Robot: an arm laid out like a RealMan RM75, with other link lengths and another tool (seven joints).
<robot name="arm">
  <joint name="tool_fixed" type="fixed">
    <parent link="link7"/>
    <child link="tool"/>
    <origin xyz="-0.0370 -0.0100 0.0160" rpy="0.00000 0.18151 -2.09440"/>
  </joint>
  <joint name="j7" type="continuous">
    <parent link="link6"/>
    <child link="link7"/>
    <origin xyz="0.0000 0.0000 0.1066" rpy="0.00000 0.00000 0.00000"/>
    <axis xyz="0 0 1"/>
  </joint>
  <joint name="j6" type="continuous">
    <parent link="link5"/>
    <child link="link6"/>
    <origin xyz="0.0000 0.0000 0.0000" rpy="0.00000 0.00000 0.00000"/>
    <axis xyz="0 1 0"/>
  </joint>
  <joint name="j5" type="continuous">
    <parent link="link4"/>
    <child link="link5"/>
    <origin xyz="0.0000 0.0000 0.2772" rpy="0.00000 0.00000 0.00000"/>
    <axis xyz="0 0 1"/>
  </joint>
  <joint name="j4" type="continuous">
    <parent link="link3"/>
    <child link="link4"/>
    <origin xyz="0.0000 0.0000 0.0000" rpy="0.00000 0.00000 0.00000"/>
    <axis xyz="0 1 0"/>
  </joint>
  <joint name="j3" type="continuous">
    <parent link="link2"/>
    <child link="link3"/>
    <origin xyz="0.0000 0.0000 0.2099" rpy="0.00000 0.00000 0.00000"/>
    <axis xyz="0 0 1"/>
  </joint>
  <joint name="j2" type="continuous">
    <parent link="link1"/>
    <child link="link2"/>
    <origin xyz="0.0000 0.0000 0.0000" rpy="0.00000 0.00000 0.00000"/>
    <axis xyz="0 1 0"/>
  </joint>
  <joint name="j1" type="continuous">
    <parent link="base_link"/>
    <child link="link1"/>
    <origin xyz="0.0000 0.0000 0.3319" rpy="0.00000 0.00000 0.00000"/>
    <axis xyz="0 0 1"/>
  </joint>
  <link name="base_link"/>
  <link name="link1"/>
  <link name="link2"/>
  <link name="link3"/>
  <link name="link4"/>
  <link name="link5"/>
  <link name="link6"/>
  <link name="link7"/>
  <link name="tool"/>
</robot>
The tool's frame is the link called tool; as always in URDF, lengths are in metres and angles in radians. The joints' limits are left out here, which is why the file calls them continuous.
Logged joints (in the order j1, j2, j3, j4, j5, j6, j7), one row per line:
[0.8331 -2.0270 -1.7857 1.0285 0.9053 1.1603 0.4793]
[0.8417 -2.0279 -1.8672 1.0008 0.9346 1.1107 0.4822]
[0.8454 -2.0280 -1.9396 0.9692 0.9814 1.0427 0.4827]
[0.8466 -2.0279 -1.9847 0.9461 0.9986 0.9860 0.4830]
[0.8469 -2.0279 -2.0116 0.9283 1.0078 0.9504 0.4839]
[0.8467 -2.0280 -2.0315 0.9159 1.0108 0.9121 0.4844]
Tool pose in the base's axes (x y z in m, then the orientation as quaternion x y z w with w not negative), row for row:
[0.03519 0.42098 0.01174 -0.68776 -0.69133 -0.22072 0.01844]
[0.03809 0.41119 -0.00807 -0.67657 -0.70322 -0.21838 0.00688]
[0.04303 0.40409 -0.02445 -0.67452 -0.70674 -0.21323 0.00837]
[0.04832 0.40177 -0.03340 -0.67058 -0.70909 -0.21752 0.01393]
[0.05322 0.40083 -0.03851 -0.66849 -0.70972 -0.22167 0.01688]
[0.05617 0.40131 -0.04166 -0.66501 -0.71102 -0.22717 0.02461]
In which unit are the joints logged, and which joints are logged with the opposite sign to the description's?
The joints are logged in radians. Opposite sign: j2, j4, j7.
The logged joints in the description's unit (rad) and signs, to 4 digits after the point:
[0.8331 2.0270 -1.7857 -1.0285 0.9053 1.1603 -0.4793]
[0.8417 2.0279 -1.8672 -1.0008 0.9346 1.1107 -0.4822]
[0.8454 2.0280 -1.9396 -0.9692 0.9814 1.0427 -0.4827]
[0.8466 2.0279 -1.9847 -0.9461 0.9986 0.9860 -0.4830]
[0.8469 2.0279 -2.0116 -0.9283 1.0078 0.9504 -0.4839]
[0.8467 2.0280 -2.0315 -0.9159 1.0108 0.9121 -0.4844]

